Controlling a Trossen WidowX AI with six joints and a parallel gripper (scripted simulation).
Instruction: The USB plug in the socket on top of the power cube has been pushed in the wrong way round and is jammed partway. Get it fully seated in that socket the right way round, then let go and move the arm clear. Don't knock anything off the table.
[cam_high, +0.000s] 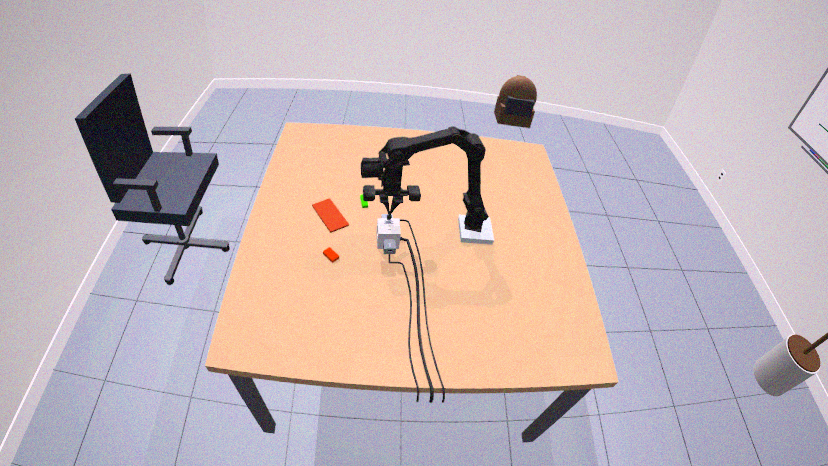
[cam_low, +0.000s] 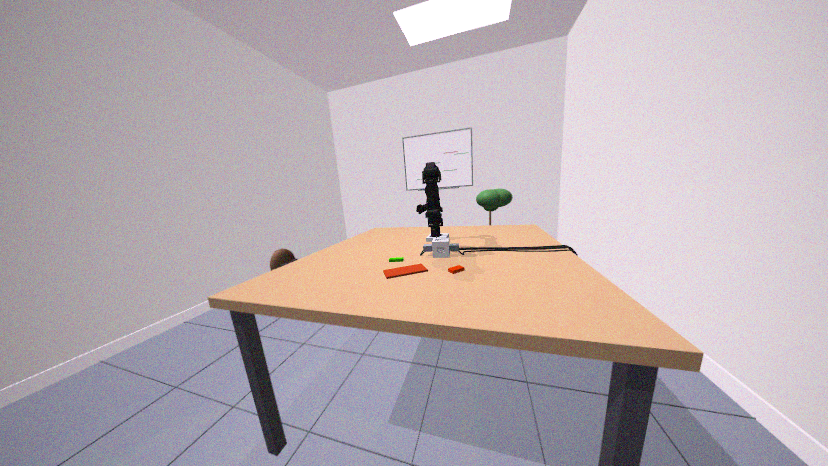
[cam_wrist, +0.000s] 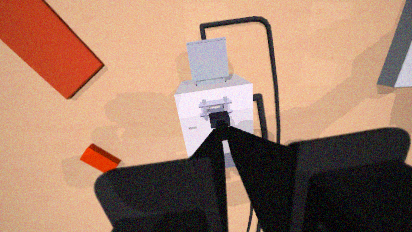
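The black USB plug lies 2 cm below my gripper tip. The rest, counted from my gripper tip: green block (16 cm to the right, 13 cm ahead, 12 cm below); small orange block (17 cm ahead, 14 cm to the left, 12 cm below); long orange slab (23 cm ahead, 12 cm below, 5 cm to the right).
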